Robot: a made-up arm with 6 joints. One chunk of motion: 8 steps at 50 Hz.
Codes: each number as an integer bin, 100 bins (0 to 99) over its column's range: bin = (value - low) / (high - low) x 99, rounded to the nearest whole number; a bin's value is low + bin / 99 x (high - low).
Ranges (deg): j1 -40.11..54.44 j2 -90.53..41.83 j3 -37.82..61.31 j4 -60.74..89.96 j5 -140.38..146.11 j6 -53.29..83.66
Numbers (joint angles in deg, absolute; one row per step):
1: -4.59 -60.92 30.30 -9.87 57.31 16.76
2: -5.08 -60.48 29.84 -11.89 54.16 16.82
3: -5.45 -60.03 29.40 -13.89 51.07 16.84
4: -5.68 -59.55 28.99 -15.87 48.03 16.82
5: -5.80 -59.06 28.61 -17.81 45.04 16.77
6: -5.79 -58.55 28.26 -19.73 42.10 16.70
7: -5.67 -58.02 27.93 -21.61 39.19 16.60
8: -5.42 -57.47 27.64 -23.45 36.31 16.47
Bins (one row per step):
1: 37 22 68 33 68 51
2: 37 22 68 32 67 51
3: 36 23 67 31 66 51
4: 36 23 67 29 65 51
5: 36 24 66 28 64 51
6: 36 24 66 27 63 51
7: 36 24 66 26 62 51
8: 36 25 65 24 61 50

